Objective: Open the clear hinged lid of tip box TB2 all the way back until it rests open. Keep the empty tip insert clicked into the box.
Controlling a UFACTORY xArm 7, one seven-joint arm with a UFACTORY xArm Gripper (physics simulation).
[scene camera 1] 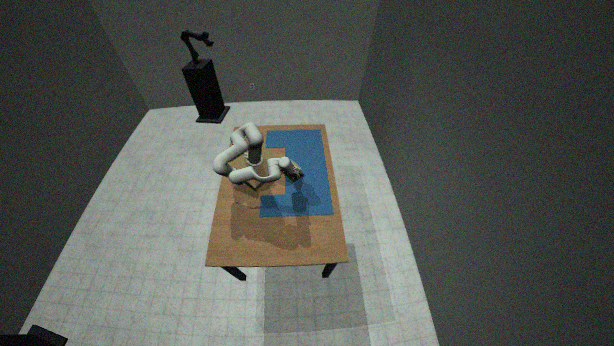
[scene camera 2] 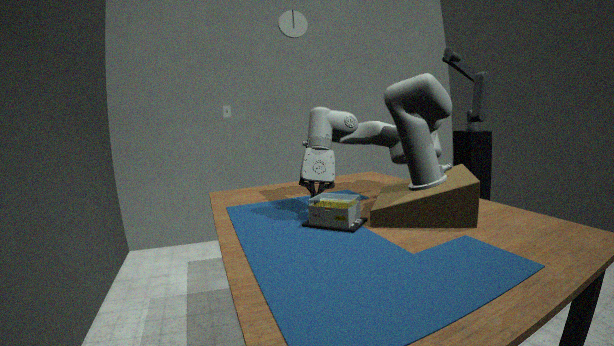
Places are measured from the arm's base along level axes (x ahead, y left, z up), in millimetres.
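Pixels of known places: gripper, fingertip midpoint: (scene camera 1: 296, 177); arm's base, link origin: (scene camera 1: 254, 159) (scene camera 2: 427, 183).
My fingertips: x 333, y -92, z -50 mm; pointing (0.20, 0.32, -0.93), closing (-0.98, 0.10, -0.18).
For each thing: its top centre in the pictures, then the offset to it from my fingertips. "pt": a spot on its surface instead. Level surfaces: height alone.
- Tip box TB2, top centre: (scene camera 2: 334, 197) (scene camera 1: 291, 166) dx -41, dy +69, dz +40 mm
- dark base plate, surface spot: (scene camera 2: 320, 227) pt dx +8, dy +95, dz -33 mm
- blue mat, surface height: dz -38 mm
- yellow tip insert, top centre: (scene camera 2: 334, 198) dx -41, dy +69, dz +37 mm
- wooden table, surface height: dz -41 mm
Tip box TB2 (scene camera 2: 332, 218) is a pale box on a dark base plate (scene camera 2: 320, 227), upright on the blue mat (scene camera 2: 350, 280) (scene camera 1: 312, 145). Its clear lid (scene camera 2: 336, 197) looks down over the box in the scene camera 2 view. The yellow tip insert (scene camera 2: 337, 204) shows through the lid and looks seated in the box. My gripper (scene camera 2: 314, 193) is shut and empty, pointing down, with its fingertips at the far left corner of the box, close to the lid. Contact cannot be told. In the scene camera 1 view, the gripper and wrist hide most of the box.
The arm base stands on a wooden wedge (scene camera 2: 427, 210) to the right of the box. The wooden table (scene camera 1: 280, 240) (scene camera 2: 545, 225) carries the blue mat. Another arm stands on a black pedestal (scene camera 1: 204, 90) (scene camera 2: 472, 155) beyond the table.
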